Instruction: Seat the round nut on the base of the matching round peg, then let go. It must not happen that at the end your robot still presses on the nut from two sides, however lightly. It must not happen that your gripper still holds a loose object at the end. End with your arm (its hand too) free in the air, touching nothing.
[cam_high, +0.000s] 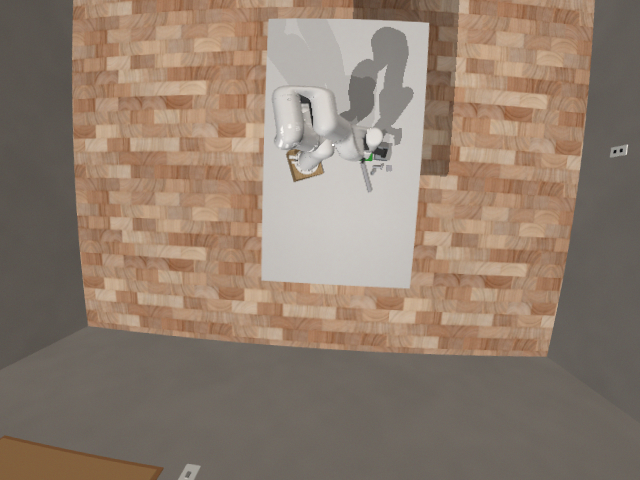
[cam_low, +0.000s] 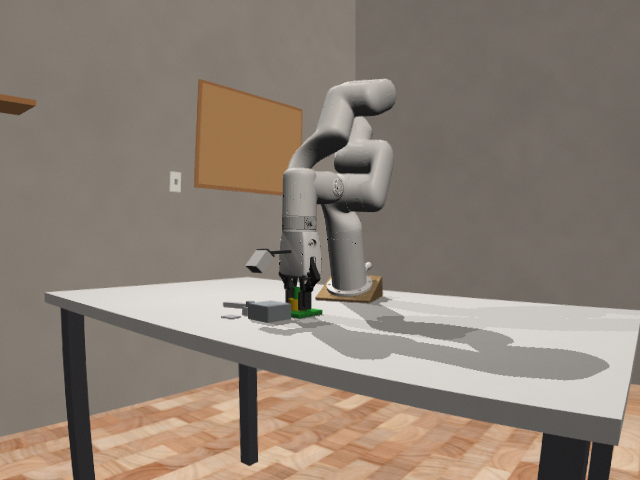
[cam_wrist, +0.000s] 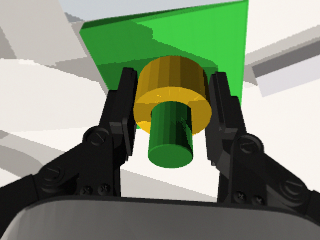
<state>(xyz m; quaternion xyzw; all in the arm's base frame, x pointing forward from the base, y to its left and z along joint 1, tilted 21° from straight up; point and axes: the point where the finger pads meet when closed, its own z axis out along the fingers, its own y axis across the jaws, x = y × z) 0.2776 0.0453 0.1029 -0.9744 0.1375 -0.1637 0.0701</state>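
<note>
Now: the grey square block 90 mm ahead of my hand, 10 mm to the right of it and 20 mm below it. The rest, counted from my hand: thin grey handle (10 mm ahead, 120 mm to the right, 30 mm below).
</note>
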